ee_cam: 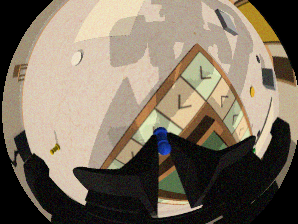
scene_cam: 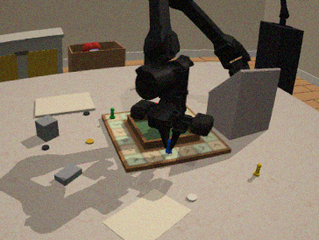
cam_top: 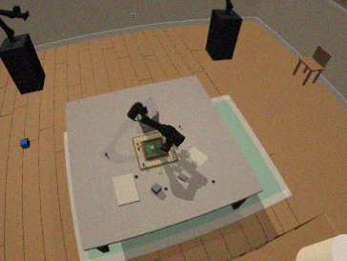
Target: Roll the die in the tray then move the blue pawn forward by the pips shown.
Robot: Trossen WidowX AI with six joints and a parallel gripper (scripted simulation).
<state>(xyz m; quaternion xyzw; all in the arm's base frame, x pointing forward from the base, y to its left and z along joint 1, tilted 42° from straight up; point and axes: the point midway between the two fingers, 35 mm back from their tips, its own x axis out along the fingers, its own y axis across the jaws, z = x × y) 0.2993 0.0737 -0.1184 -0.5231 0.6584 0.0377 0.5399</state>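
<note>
My gripper tip is now 10 mm below the blue pawn. From my gripper tip the other things lie so: yellow pawn: 190 mm behind, 130 mm to the left, 10 mm below; then green tray: 20 mm behind, 110 mm to the right, 20 mm below; then white die: 20 mm behind, 130 mm to the right.
</note>
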